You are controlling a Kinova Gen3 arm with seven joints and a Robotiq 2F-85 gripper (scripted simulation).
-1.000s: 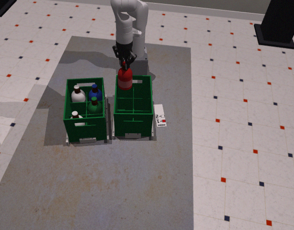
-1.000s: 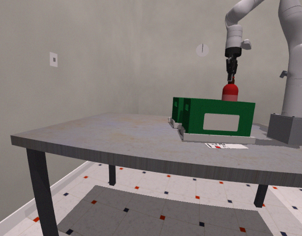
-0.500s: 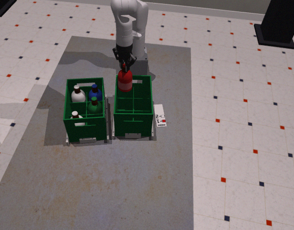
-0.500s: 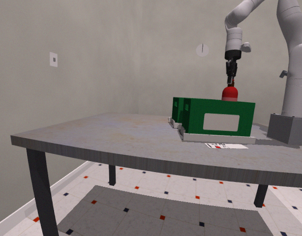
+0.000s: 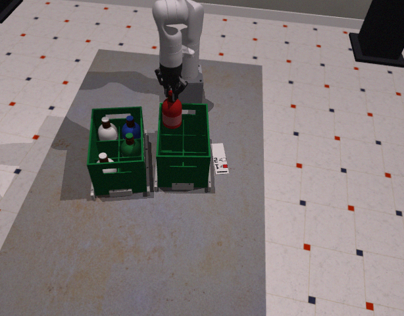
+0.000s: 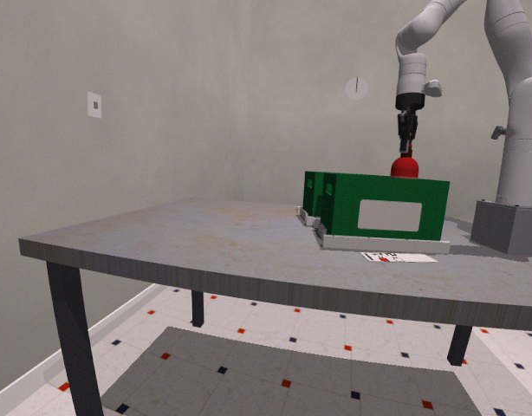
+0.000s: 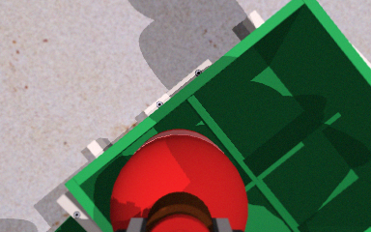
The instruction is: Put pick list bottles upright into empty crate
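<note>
Right now the red-label bottle is 70 mm below my hand. From my hand the other things lie so: green bottle 180 mm below, 130 mm to the right, 130 mm ahead; then blue bottle 180 mm below, 150 mm to the right, 50 mm ahead; then pick list 260 mm below, 200 mm to the left, 50 mm ahead.
</note>
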